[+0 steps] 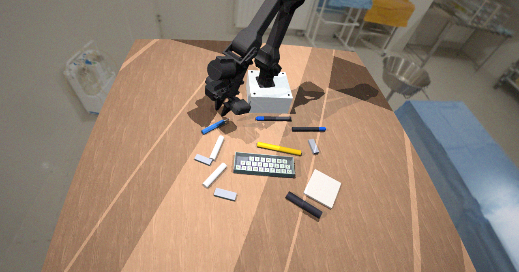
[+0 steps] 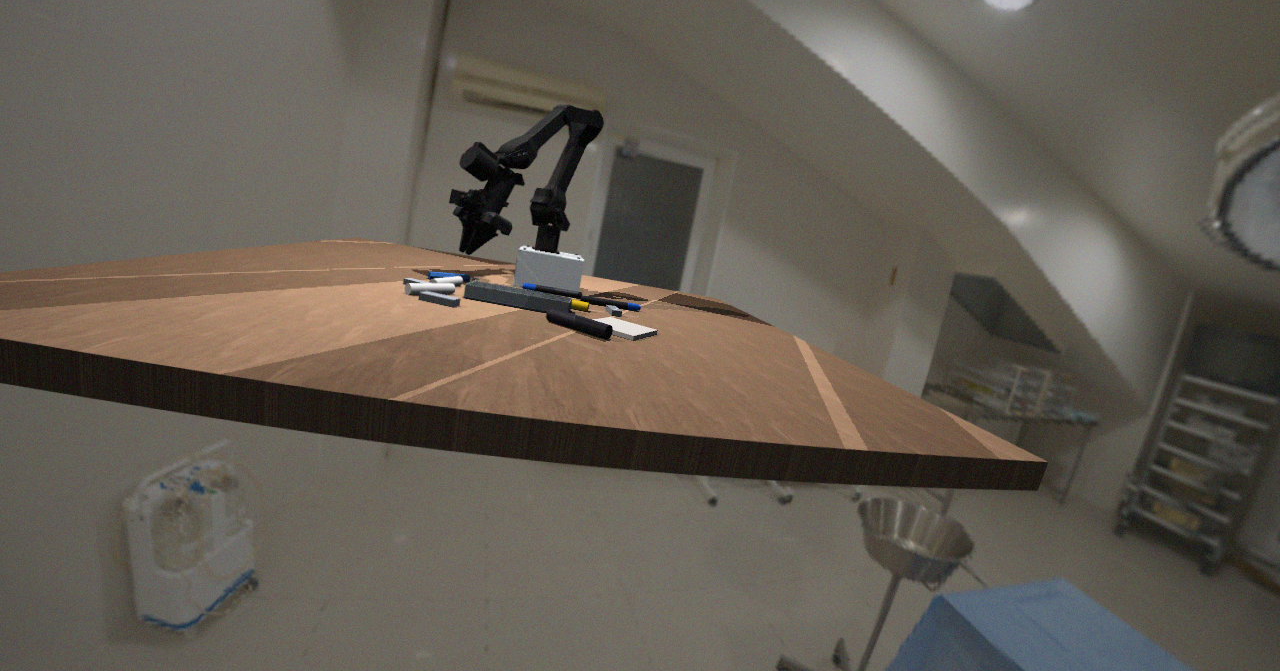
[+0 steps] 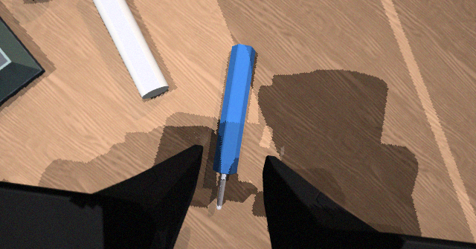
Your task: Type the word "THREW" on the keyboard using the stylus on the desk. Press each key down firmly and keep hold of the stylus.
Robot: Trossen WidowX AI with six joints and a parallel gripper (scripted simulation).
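The blue stylus lies 10 mm to the left of my gripper tip and 60 mm below it. Round my gripper tip: grey block (140 mm ahead, 80 mm to the right, 60 mm below); then dark cylinder (360 mm ahead, 190 mm to the left, 50 mm below); then yellow pen (150 mm ahead, 180 mm to the left, 60 mm below).
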